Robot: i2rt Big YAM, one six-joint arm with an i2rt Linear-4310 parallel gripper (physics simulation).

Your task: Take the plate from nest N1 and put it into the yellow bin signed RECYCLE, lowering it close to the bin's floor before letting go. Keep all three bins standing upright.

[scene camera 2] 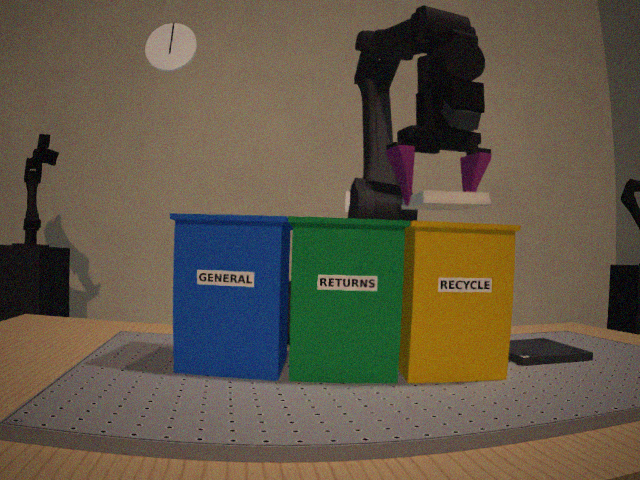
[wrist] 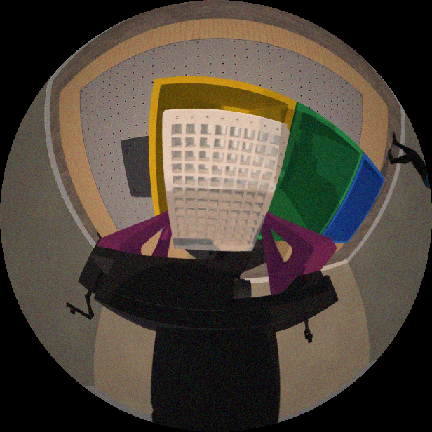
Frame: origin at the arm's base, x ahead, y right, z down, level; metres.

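Seen in the pictures: gripper, fingertip midpoint: (scene camera 2: pixel 438 206).
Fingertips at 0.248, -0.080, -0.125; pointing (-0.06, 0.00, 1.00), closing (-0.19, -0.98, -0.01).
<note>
Pixels of each thing's top centre, then the offset from my fingertips to it, as dx, dy, dz. Level surfaces: height alone.
- white plate, top centre: (scene camera 2: pixel 443 193) +0.026, -0.002, -0.015
- yellow RECYCLE bin, top centre: (scene camera 2: pixel 450 227) +0.033, -0.011, +0.028
- green RETURNS bin, top centre: (scene camera 2: pixel 346 223) +0.038, +0.121, +0.028
- blue GENERAL bin, top centre: (scene camera 2: pixel 238 220) +0.044, +0.253, +0.028
- dark flat block, top centre: (scene camera 2: pixel 535 344) -0.051, -0.172, +0.193
- perforated board, surface height: dz +0.208
The white plate (scene camera 2: pixel 454 197) (wrist: pixel 225 175), with a grid of square wells, is held level between the purple fingers. My gripper (scene camera 2: pixel 439 196) (wrist: pixel 216 215) is shut on it, gripping its two sides. The plate hangs a little above the rim of the yellow RECYCLE bin (scene camera 2: pixel 460 330) (wrist: pixel 154 150); in the wrist view it lies over the bin's opening, with its right edge close to the wall shared with the green bin. The yellow bin stands upright, and the plate hides much of its inside. Nest N1 cannot be made out in these views.
The green RETURNS bin (scene camera 2: pixel 346 330) (wrist: pixel 320 170) stands upright beside the yellow one, and the blue GENERAL bin (scene camera 2: pixel 227 325) (wrist: pixel 355 200) stands upright beyond it. A dark flat block (scene camera 2: pixel 550 351) (wrist: pixel 136 167) lies on the perforated board (scene camera 2: pixel 206 413) (wrist: pixel 115 110) on the yellow bin's other side.
</note>
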